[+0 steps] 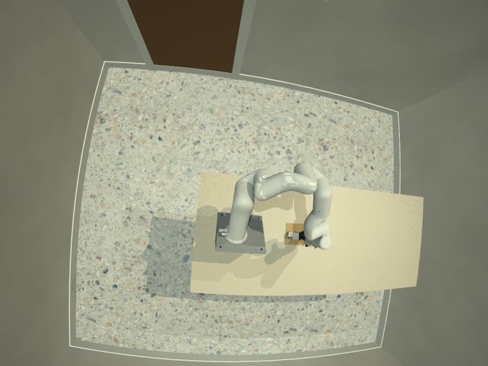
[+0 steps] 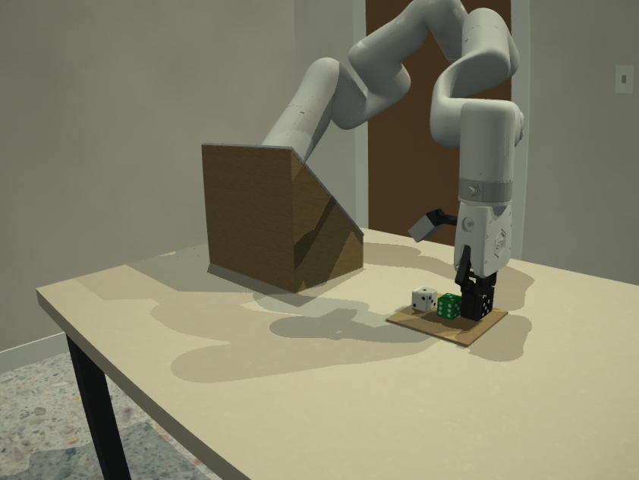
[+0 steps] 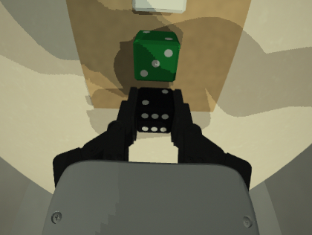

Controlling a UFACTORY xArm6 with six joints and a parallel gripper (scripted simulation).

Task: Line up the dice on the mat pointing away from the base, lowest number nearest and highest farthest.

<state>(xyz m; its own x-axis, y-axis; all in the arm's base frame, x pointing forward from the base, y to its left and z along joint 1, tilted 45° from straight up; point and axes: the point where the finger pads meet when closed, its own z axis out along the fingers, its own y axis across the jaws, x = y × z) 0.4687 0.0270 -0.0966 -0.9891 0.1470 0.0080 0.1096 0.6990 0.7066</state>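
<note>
Now: the green die 50 mm behind my hand and 20 mm below it. From my hand the other things lie so: black die: 10 mm below; white die: 90 mm behind, 20 mm below, 10 mm to the left; brown mat: 40 mm below, 40 mm behind.
</note>
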